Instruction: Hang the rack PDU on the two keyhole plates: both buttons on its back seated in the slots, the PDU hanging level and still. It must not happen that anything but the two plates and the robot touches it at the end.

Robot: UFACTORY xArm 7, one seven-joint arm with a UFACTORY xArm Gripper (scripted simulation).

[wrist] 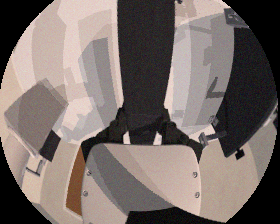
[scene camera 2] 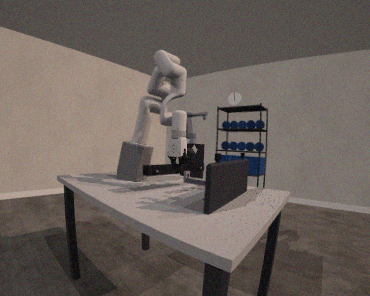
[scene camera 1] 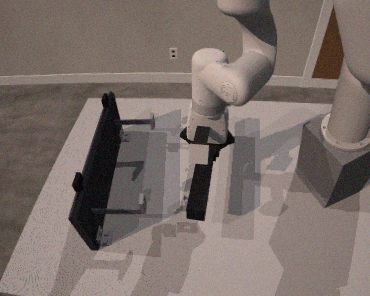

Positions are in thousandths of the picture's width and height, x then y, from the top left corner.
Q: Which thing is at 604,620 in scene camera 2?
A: A back panel.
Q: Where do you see a rack PDU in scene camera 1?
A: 534,681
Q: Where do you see a back panel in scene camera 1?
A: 261,657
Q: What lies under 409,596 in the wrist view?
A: My gripper.
